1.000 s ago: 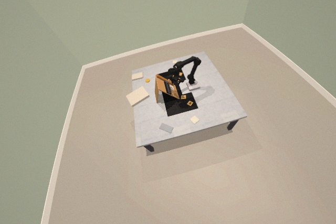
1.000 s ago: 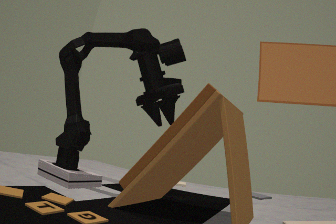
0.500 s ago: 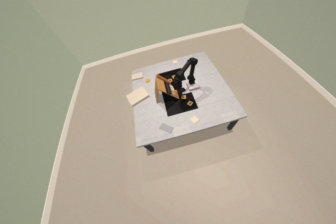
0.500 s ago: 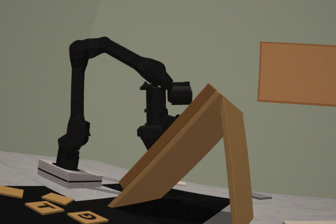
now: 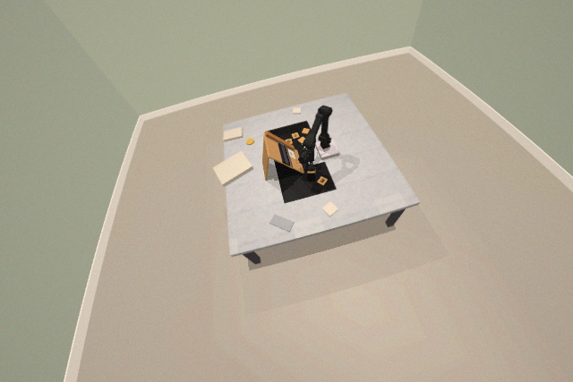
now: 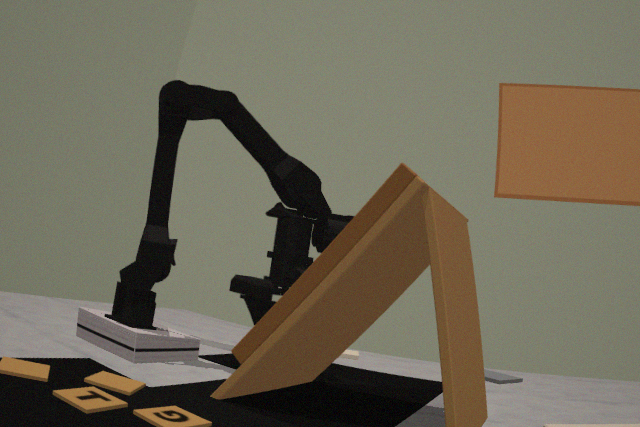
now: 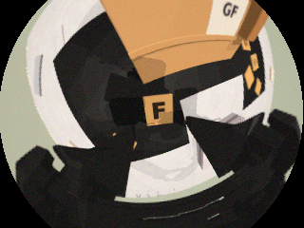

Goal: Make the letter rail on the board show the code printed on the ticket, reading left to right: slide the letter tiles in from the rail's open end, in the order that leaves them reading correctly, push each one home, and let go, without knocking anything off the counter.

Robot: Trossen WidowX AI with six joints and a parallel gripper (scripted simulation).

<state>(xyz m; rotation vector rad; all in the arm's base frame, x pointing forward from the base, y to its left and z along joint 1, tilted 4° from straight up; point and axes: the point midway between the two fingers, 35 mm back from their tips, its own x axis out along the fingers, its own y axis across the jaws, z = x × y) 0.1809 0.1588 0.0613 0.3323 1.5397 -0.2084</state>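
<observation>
My gripper tip is 50 mm above the orange F tile. The rest, counted from my gripper tip: grey block: 330 mm ahead, 320 mm to the left, 50 mm below; white ticket: 160 mm to the right, 100 mm ahead, 30 mm above; black mat: 180 mm to the right, 60 mm below, 20 mm ahead.
</observation>
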